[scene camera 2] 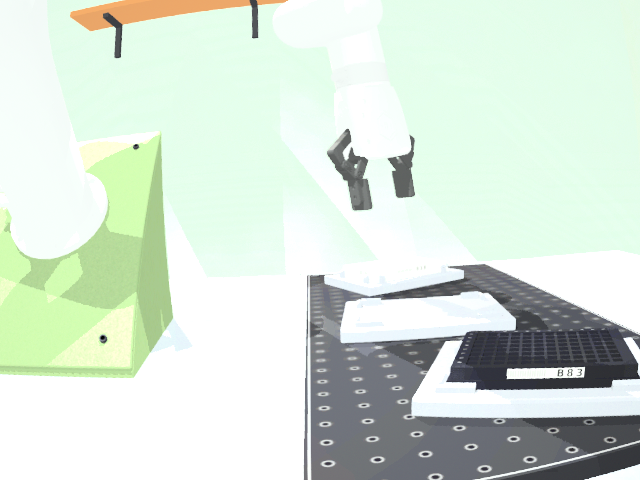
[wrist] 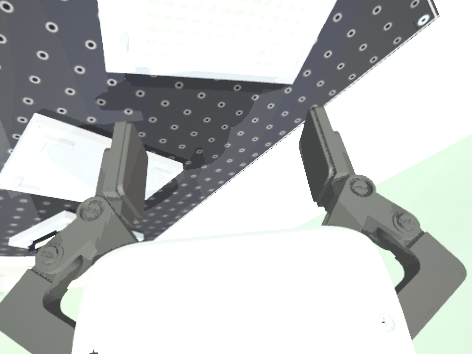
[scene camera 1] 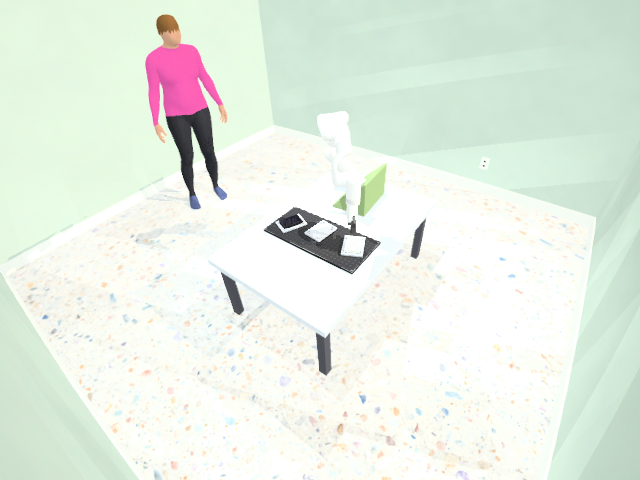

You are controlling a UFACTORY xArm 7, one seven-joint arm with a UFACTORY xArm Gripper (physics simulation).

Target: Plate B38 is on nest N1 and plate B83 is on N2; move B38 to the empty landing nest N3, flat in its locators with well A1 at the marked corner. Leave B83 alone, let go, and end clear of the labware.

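The pale plate B38 (scene camera 1: 353, 244) (wrist: 215, 30) sits on nest N1 (scene camera 2: 372, 288) (wrist: 200, 77); its label is not legible. The middle white nest N3 (scene camera 1: 321, 230) (scene camera 2: 429, 316) (wrist: 70, 160) holds no plate. The black plate B83 (scene camera 1: 291, 222) (scene camera 2: 542, 351) sits on nest N2 (scene camera 2: 516, 404), its label facing scene camera 2. My gripper (scene camera 1: 353, 227) (scene camera 2: 383, 201) (wrist: 222, 132) is open and empty, raised above the board at the N1 end. In the wrist view B38 lies ahead of the fingertips, not between them. The A1 mark cannot be made out.
The nests stand on a black perforated board (scene camera 1: 320, 249) (scene camera 2: 343, 428) (wrist: 190, 114) on a white table (scene camera 1: 289, 273). A green angled block (scene camera 1: 374, 190) (scene camera 2: 118, 258) stands beside the arm's base. An orange shelf (scene camera 2: 180, 9) is on the wall. A person (scene camera 1: 178, 82) stands away from the table.
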